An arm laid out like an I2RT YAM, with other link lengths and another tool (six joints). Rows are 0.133 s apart.
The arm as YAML. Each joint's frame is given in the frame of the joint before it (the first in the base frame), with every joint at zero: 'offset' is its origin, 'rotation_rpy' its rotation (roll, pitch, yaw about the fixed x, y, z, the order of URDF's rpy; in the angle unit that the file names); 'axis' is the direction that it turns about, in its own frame. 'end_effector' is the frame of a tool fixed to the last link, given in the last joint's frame.
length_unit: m
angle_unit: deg
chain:
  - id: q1
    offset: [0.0, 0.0, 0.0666]
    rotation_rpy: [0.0, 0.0, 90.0]
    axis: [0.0, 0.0, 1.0]
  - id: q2
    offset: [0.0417, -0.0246, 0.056]
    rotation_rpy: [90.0, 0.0, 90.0]
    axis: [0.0, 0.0, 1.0]
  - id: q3
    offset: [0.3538, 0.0, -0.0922]
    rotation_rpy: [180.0, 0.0, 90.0]
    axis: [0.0, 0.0, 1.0]
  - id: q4
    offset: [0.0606, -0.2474, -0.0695]
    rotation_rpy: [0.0, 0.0, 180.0]
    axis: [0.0, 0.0, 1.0]
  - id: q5
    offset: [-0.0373, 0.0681, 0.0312]
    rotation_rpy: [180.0, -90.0, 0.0]
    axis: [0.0, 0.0, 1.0]
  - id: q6
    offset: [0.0, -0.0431, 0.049]
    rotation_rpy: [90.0, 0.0, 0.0]
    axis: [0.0, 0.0, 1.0]
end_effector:
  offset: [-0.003, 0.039, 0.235]
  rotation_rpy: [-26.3, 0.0, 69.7]
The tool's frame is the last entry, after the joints.
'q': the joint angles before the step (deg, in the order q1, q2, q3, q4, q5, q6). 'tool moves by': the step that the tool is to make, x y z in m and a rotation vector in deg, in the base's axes. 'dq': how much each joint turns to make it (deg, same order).
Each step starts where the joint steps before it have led.
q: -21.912, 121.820, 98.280, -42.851, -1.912, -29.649
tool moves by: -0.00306, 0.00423, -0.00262, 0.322, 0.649, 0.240
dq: 0.263, 0.000, -0.327, -0.393, -0.044, 0.044
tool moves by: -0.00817, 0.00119, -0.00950, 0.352, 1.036, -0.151
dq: -0.176, 0.001, -1.792, 0.698, 0.043, -0.044
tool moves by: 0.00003, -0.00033, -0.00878, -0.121, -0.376, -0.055
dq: -0.043, -0.001, -2.165, 2.558, -0.021, 0.021
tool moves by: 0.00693, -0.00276, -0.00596, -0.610, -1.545, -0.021
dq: 0.000, 0.000, -2.010, 3.672, 0.000, 0.023
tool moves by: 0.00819, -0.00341, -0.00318, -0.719, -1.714, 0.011
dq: 0.001, -0.001, -1.532, 3.388, 0.022, -0.022
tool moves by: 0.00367, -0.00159, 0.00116, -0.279, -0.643, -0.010
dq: 0.000, 0.000, -0.045, 0.745, 0.022, 0.000
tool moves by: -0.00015, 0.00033, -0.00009, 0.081, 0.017, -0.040
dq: 0.000, 0.001, 0.003, -0.046, -0.044, 0.066
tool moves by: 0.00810, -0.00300, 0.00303, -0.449, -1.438, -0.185
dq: -0.001, 0.000, 0.000, 1.509, -0.022, 0.218
